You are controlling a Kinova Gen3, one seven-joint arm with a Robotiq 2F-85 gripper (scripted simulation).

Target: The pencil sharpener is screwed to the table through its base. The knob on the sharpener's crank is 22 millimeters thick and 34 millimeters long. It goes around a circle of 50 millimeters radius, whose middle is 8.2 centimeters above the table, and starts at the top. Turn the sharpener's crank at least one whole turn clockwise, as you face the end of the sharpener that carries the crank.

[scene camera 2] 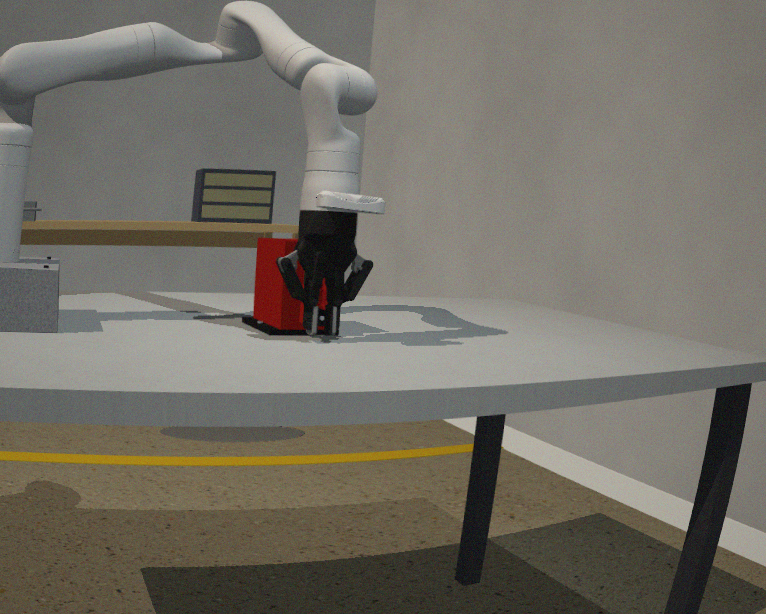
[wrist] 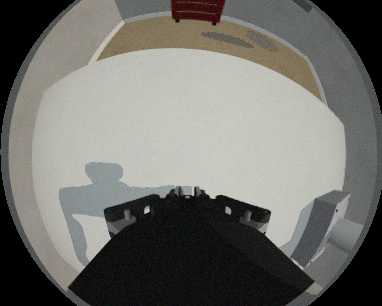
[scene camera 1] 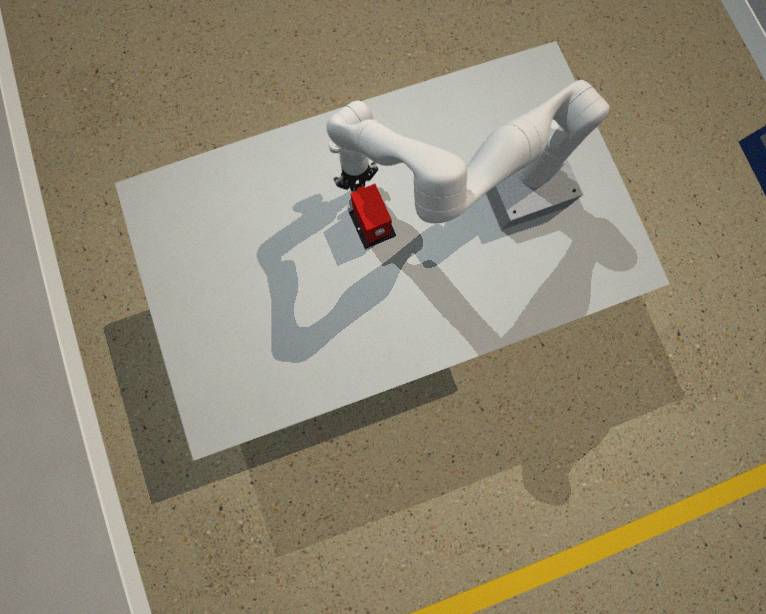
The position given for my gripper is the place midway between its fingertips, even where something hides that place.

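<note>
My gripper (scene camera 2: 320,334) is visible; the wrist view also shows the gripper (wrist: 187,192).
</note>
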